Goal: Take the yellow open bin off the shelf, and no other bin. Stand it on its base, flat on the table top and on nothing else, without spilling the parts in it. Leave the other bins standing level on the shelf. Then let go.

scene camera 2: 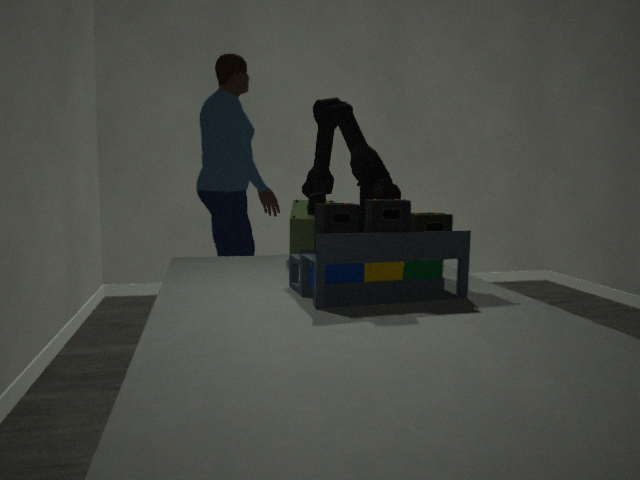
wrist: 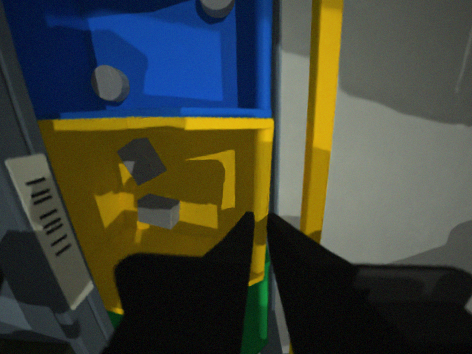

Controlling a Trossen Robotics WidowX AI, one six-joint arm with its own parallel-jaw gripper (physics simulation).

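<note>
The yellow open bin stands in the shelf between the blue bin and the green bin. In the wrist view its front wall lines up with the blue bin's. Two grey blocks, one dark and one lighter on its side, lie in the yellow bin. My gripper is shut on the yellow bin's front wall, at the end near the green bin. In the scene view its fingertips are hidden behind the shelf and boxes.
Dark boxes and an olive box stand on the shelf top. A light green box is at its left end. In the wrist view a long yellow bar runs in front of the bins, and a pale label is at left. A person stands behind the table.
</note>
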